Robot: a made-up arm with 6 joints.
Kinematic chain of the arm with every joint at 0, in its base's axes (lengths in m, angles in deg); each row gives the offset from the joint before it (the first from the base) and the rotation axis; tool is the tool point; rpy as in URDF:
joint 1: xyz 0 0 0.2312 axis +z
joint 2: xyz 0 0 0 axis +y
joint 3: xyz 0.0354 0 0.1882 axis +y
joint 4: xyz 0.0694 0 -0.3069 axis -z
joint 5: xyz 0 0 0 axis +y
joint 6: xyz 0.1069 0 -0.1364 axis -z
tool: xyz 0 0 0 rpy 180 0 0
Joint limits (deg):
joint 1: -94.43..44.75
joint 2: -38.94..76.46
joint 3: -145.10..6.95
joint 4: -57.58..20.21
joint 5: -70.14..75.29
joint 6: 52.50..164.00
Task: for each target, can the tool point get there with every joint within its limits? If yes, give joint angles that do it. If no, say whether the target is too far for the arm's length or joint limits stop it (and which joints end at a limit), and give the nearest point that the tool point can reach.
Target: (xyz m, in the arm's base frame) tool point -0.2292 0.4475 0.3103
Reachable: no: joint limits stop it (at a limit: joint 2, joint 3) | nearest point -0.1205 0.2354 0.2061 | short by 0.260 m
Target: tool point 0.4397 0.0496 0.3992
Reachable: yes | joints 2.73 -23.79 -50.36 -32.21 20.08 136.18
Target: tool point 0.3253 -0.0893 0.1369
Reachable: yes | joints -9.76 -3.73 -10.47 11.33 -36.69 138.67
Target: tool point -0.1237 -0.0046 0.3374
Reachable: no: joint limits stop it (at a limit: joint 2, joint 3, joint 5) | nearest point -0.2546 -0.0095 0.2249 | short by 0.173 m
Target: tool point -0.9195 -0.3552 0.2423
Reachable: no: too far | nearest point -0.2591 -0.1001 0.1573 | short by 0.713 m
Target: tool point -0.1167 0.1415 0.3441
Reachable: no: joint limits stop it (at a limit: joint 2, joint 3, joint 5) | nearest point -0.1621 0.1966 0.2249 | short by 0.139 m
